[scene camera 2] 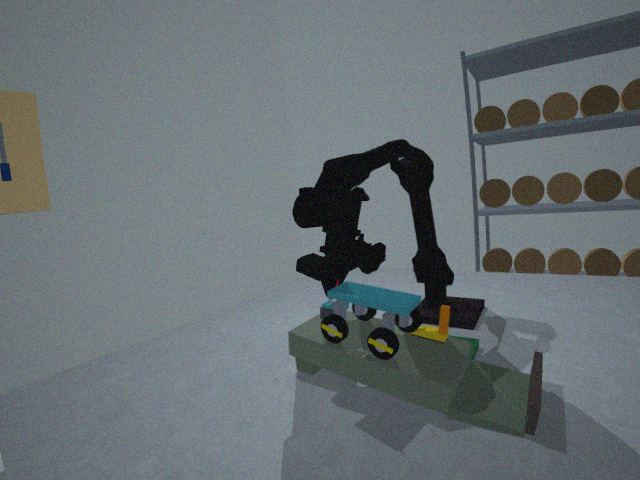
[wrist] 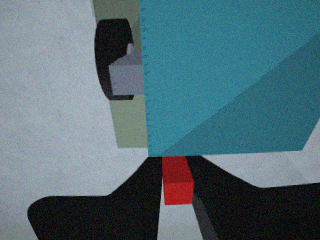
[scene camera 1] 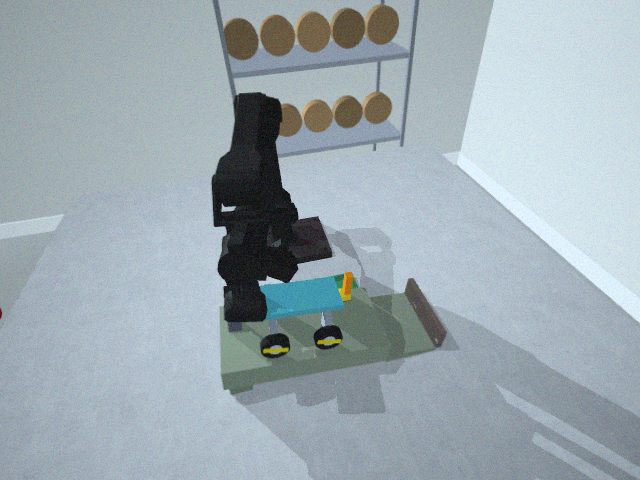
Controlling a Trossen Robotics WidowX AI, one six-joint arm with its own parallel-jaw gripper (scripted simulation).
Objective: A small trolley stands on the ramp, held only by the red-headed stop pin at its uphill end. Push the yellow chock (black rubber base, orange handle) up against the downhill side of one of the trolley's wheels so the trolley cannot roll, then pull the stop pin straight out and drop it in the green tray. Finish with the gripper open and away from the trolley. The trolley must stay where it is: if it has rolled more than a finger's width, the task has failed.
my gripper: scene camera 2; wrist; scene camera 1 236,307
trolley: scene camera 2; wrist 213,84; scene camera 1
same spot on trolley: (scene camera 2: pixel 383 343) = (scene camera 1: pixel 332 339)
same spot on my gripper: (wrist: pixel 219 198) = (scene camera 2: pixel 337 278)
